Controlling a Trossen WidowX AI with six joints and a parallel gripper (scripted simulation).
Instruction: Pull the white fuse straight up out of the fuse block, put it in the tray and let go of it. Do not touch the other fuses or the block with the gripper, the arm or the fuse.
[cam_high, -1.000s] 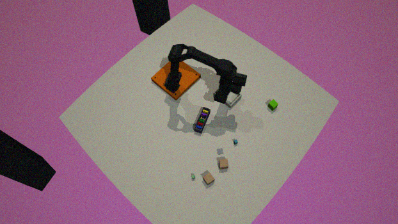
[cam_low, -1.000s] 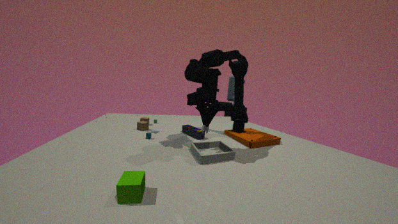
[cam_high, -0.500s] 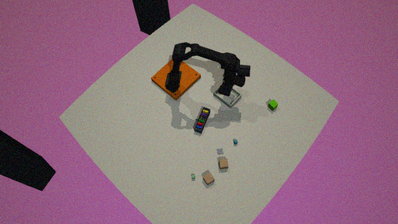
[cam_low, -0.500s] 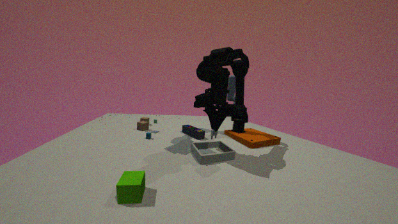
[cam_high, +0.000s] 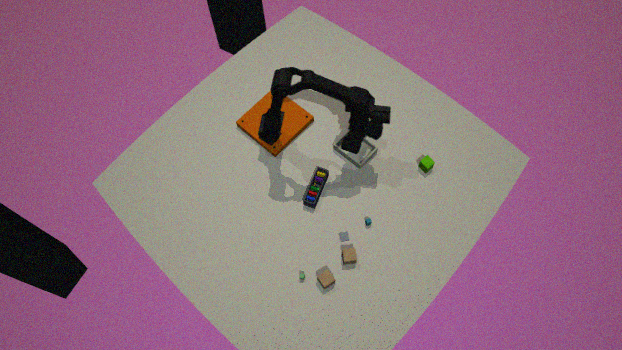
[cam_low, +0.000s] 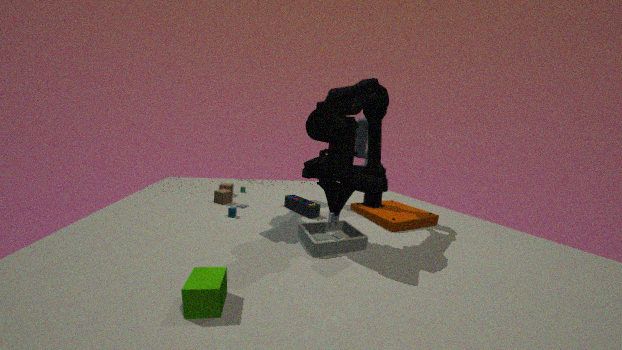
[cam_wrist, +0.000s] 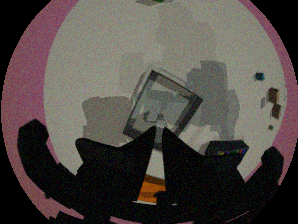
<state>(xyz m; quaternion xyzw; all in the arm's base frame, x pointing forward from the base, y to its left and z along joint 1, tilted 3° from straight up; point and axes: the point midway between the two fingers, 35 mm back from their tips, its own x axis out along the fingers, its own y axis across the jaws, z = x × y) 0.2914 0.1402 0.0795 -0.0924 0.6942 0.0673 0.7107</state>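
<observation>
The grey tray lies 7 cm below my gripper tip. The rest, counted from my gripper tip: green cube (26 cm ahead, 9 cm to the left, 5 cm below); grey tile (15 cm ahead, 31 cm to the right, 7 cm below).
</observation>
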